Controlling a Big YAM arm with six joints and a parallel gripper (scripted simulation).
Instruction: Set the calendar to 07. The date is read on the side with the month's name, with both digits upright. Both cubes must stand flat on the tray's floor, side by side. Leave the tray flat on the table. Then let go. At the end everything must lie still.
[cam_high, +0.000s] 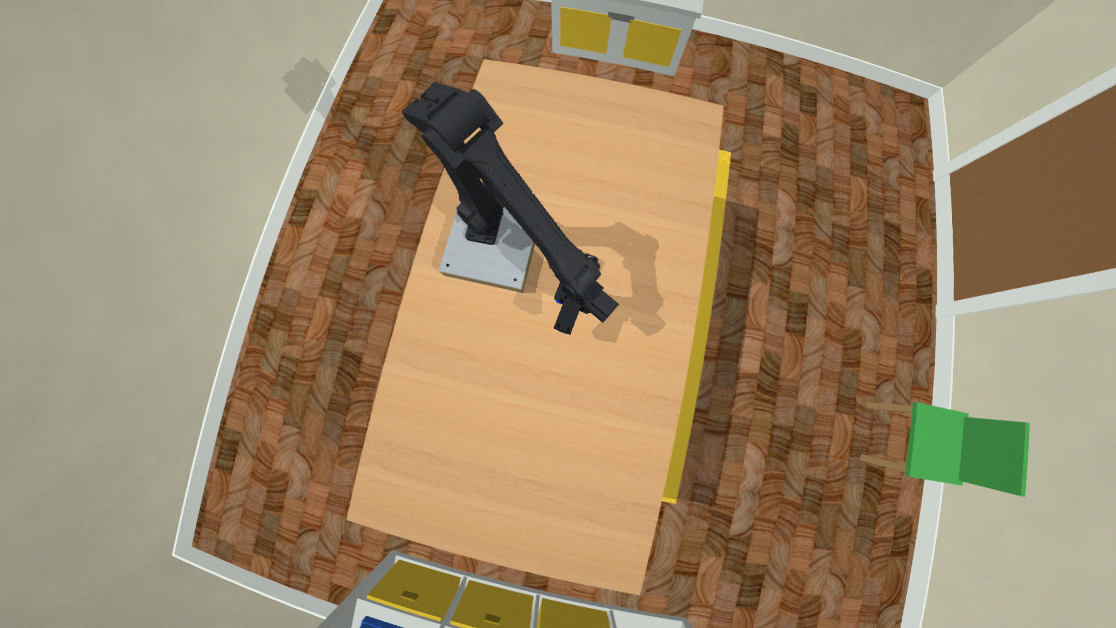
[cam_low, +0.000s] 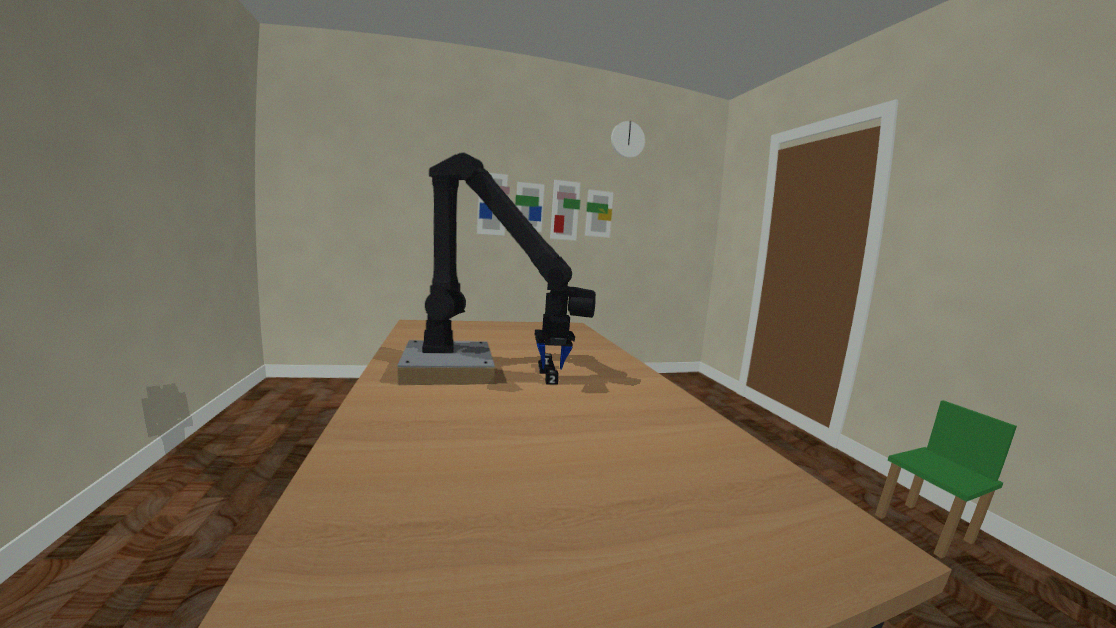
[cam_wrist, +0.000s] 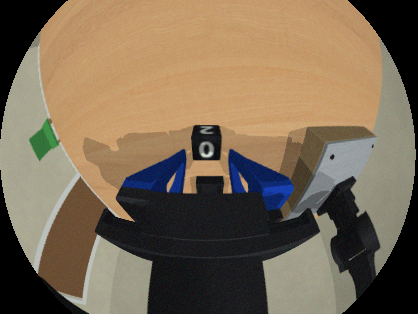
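My hand is 3 cm above the black cube. Also, from my hand: black tray 1 cm ahead, 11 cm to the left, 4 cm below.
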